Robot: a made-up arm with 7 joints.
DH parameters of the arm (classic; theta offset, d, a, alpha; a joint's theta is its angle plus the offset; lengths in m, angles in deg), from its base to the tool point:
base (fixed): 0 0 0 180
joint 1: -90 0.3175 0.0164 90
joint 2: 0 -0.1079 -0.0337 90
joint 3: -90 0.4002 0.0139 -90
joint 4: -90 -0.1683 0.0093 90
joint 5: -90 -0.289 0.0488 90
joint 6: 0 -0.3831 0.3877 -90
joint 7: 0 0.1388 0.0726 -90
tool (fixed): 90 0.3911 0 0
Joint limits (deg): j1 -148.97..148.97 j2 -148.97..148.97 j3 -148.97..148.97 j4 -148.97..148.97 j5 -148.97..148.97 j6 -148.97..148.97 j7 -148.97..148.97
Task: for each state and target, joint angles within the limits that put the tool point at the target. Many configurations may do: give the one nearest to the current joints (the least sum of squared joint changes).
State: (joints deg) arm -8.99 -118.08 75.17 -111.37 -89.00 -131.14 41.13
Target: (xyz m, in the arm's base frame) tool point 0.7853 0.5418 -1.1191
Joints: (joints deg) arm -30.60 -138.90 89.42 -136.97 -70.46 -138.65 42.86
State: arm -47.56 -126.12 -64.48 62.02 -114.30 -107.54 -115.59
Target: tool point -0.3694 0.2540 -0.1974
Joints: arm -55.56 -119.24 -67.92 81.17 -113.04 -96.07 -148.97
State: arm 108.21 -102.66 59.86 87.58 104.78 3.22 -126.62
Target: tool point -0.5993 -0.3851 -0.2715
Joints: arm 103.15 -122.22 46.76 89.46 100.94 17.47 -147.81
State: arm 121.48 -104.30 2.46 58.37 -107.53 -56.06 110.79
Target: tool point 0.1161 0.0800 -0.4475
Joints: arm 126.25 -113.31 -25.61 61.10 -146.32 -69.82 111.10
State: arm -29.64 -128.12 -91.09 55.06 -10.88 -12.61 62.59
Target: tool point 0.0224 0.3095 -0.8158
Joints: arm -18.51 -140.52 -76.39 94.43 15.00 -4.77 87.78
